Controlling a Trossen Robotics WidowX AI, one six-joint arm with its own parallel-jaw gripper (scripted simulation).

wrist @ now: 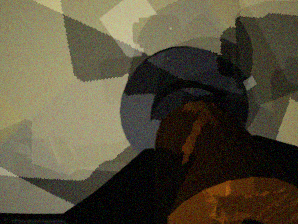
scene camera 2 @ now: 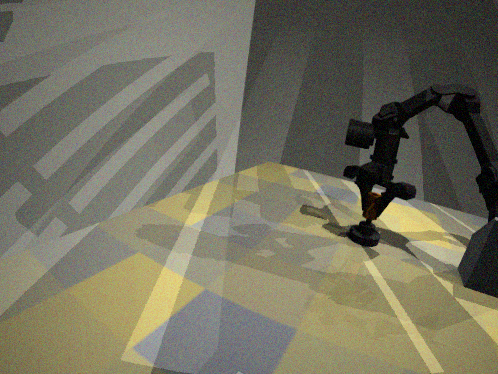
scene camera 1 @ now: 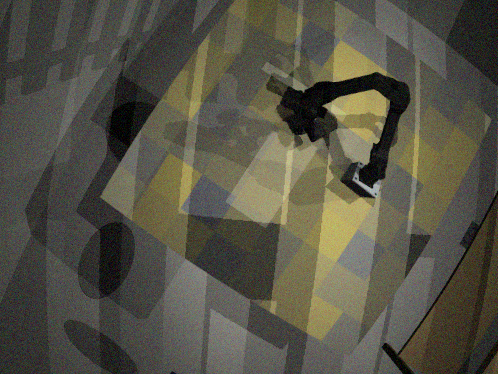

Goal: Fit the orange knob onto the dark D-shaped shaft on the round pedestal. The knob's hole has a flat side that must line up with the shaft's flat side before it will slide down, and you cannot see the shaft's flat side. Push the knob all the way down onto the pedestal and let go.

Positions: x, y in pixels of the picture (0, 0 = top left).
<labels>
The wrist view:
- my gripper: 201, 152
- round pedestal: 176, 76
</labels>
